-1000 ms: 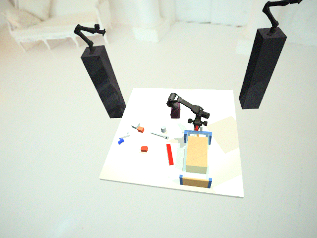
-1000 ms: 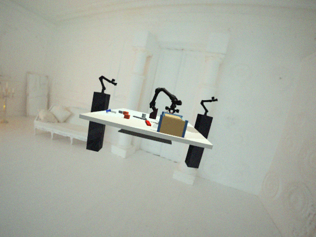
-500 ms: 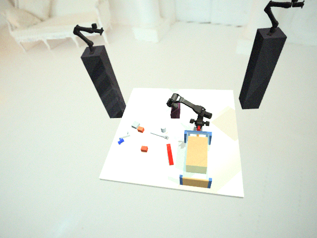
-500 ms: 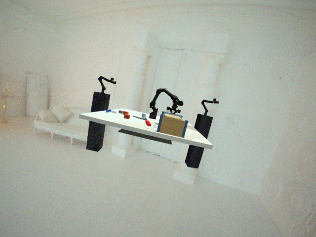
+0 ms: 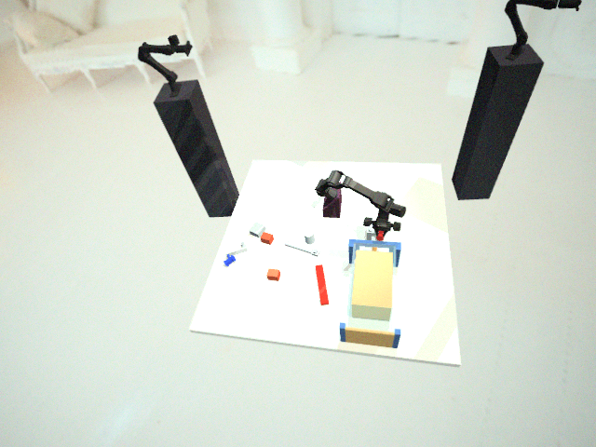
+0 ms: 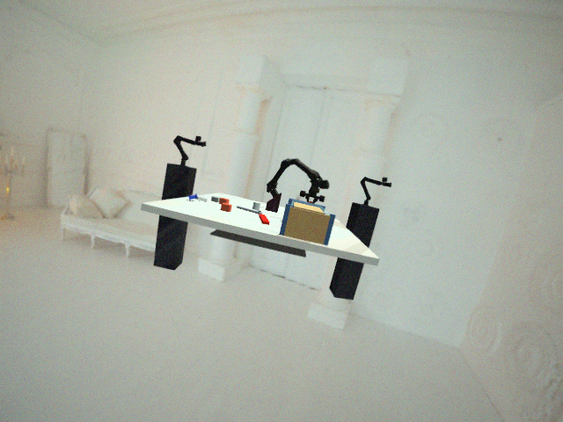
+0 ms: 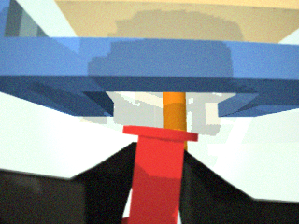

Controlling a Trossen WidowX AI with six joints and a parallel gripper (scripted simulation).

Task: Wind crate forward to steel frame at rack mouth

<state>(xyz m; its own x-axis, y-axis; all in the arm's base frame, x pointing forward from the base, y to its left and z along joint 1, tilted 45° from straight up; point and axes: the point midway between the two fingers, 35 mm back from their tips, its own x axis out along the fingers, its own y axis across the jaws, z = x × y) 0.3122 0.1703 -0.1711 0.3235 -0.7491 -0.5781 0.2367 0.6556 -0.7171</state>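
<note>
Right now my gripper tip is 5 cm past the red-knobbed winch handle and 3 cm above it. Also, from my gripper tip: red grip (2 cm behind); then hand winch (13 cm behind, 10 cm below, 2 cm to the right); then blue steel frame (4 cm ahead, 3 cm to the right, 2 cm below).
</note>
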